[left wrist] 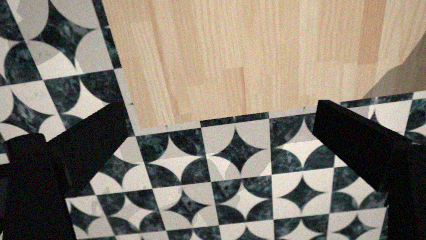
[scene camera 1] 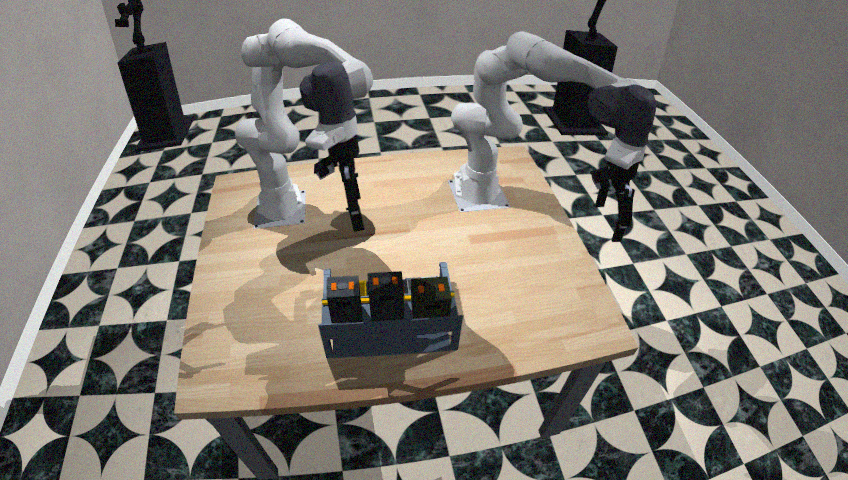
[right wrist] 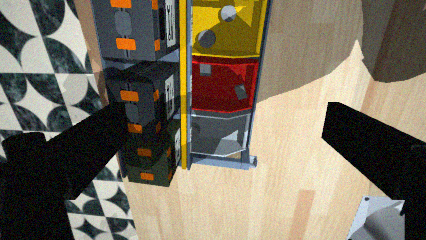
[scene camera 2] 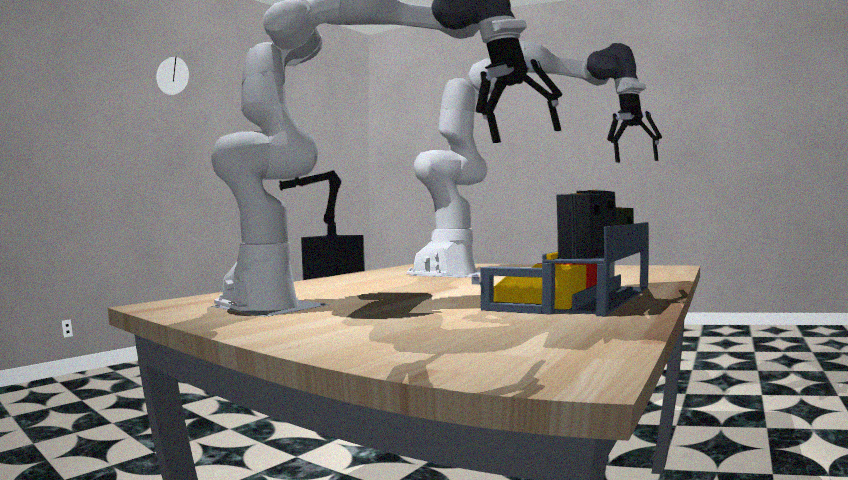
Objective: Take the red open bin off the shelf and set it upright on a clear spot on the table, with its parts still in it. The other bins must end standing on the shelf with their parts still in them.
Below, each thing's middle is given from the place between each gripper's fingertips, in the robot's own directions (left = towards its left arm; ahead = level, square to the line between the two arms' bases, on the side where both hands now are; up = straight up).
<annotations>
Right now my right hand (scene camera 2: 527, 136) is 32 cm above the red bin (right wrist: 215, 93), 7 cm to the right of it and 4 cm short of it. Round my right hand: green box (scene camera 1: 430, 297): 21 cm below, 18 cm to the left, 15 cm ahead; then blue-grey shelf (scene camera 2: 620, 241): 29 cm below, 7 cm to the left, 7 cm ahead; then yellow bin (scene camera 2: 510, 289): 32 cm below, 4 cm to the right, 4 cm ahead.
The green box lies 4 cm ahead of my left hand (scene camera 1: 607, 223), 50 cm to the right of it and 21 cm below it. From my left hand the other things lie so: grey bin (right wrist: 221, 134) 6 cm behind, 49 cm to the right, 32 cm below; red bin 7 cm behind, 61 cm to the right, 32 cm below; blue-grey shelf 4 cm behind, 61 cm to the right, 29 cm below.
</annotations>
